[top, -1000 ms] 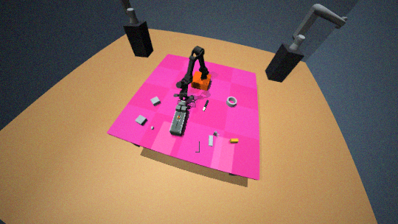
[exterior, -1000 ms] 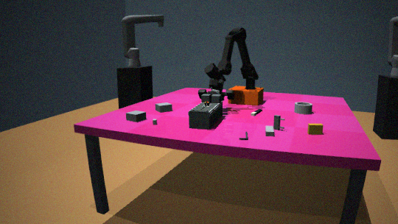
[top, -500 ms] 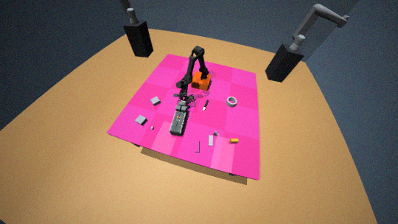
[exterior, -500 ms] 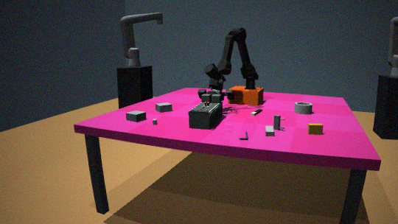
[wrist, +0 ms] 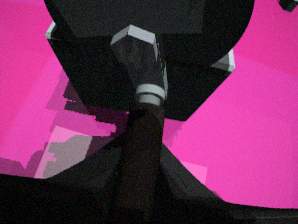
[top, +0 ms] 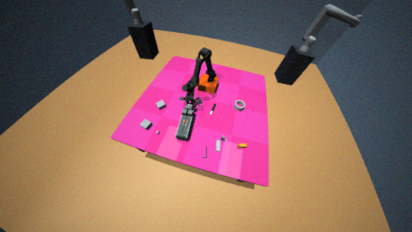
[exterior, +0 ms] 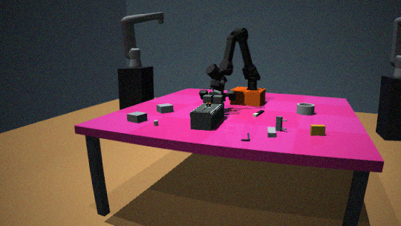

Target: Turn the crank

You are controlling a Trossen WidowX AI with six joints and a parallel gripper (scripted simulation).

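Now: gripper tip 20 mm past the dark crank handle and 30 mm below it. From my gripper tip the other things lie so: small cube: 270 mm ahead, 210 mm to the right, 20 mm below; then black-and-white stick: 50 mm behind, 210 mm to the left, 30 mm below; then red pointer: 150 mm ahead, 10 mm to the left, 50 mm above.
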